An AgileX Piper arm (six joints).
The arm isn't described. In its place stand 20 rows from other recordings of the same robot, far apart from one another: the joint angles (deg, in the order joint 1, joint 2, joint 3, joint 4, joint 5, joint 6), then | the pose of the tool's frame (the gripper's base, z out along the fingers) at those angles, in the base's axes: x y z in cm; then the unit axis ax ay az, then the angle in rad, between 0 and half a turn.
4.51, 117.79, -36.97, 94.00, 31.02, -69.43 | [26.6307, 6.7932, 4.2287, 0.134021, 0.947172, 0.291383, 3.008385]
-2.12, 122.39, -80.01, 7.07, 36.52, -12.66 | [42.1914, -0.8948, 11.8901, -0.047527, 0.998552, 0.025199, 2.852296]
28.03, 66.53, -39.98, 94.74, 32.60, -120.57 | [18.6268, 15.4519, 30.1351, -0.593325, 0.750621, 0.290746, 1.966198]
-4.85, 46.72, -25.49, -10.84, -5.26, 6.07 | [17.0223, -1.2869, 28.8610, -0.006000, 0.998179, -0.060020, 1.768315]
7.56, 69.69, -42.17, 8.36, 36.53, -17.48 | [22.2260, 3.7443, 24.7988, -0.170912, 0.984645, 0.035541, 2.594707]
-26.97, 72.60, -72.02, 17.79, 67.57, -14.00 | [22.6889, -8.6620, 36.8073, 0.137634, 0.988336, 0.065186, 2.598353]
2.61, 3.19, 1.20, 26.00, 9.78, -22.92 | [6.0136, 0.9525, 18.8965, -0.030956, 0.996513, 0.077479, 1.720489]
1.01, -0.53, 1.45, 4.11, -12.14, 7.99 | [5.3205, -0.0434, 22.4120, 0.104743, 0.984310, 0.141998, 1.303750]
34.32, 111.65, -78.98, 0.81, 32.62, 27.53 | [34.4385, 23.5940, 19.5209, -0.053753, 0.988757, 0.139536, 2.703663]
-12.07, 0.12, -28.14, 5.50, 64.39, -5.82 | [-0.4763, 0.9061, 27.0211, 0.050934, 0.998157, -0.032980, 2.116228]
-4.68, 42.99, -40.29, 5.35, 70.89, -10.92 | [10.2940, -0.0383, 29.1474, -0.047474, 0.998653, 0.020946, 2.759129]
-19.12, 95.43, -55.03, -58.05, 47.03, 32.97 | [27.6690, -15.5718, 20.8477, 0.108231, 0.923381, -0.368311, 2.935999]
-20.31, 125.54, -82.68, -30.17, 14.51, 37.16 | [43.1626, -17.1967, 12.4162, 0.263369, 0.959345, -0.101455, 2.471191]
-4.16, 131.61, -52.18, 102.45, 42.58, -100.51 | [33.9117, 3.5618, 1.1864, 0.000622, 0.934778, 0.355231, 2.717408]
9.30, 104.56, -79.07, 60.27, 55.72, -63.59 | [37.0279, 12.6801, 26.6556, -0.339462, 0.866631, 0.365672, 2.541121]
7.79, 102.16, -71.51, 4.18, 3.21, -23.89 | [40.8631, 5.6278, 25.8276, -0.238493, 0.969336, -0.059240, 2.080379]
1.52, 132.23, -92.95, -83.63, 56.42, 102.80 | [47.6647, -6.2724, 14.7769, 0.377641, 0.844069, -0.380704, 2.243607]
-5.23, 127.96, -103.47, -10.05, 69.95, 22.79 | [44.5960, -5.5801, 16.9193, 0.212442, 0.973833, -0.080735, 3.106867]
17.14, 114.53, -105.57, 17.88, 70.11, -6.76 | [40.2493, 15.1624, 28.5096, -0.172451, 0.971093, 0.165045, 2.895897]
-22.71, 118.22, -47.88, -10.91, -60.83, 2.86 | [35.7785, -13.3435, 12.7098, 0.099293, 0.988061, -0.117795, 1.671517]
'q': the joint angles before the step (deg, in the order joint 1, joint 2, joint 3, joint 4, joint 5, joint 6). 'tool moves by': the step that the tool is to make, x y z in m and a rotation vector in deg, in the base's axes. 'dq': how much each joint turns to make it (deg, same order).
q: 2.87 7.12 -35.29 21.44 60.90 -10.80
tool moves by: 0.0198 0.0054 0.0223 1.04 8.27 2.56
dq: -0.02 10.00 -5.88 2.46 4.34 0.26
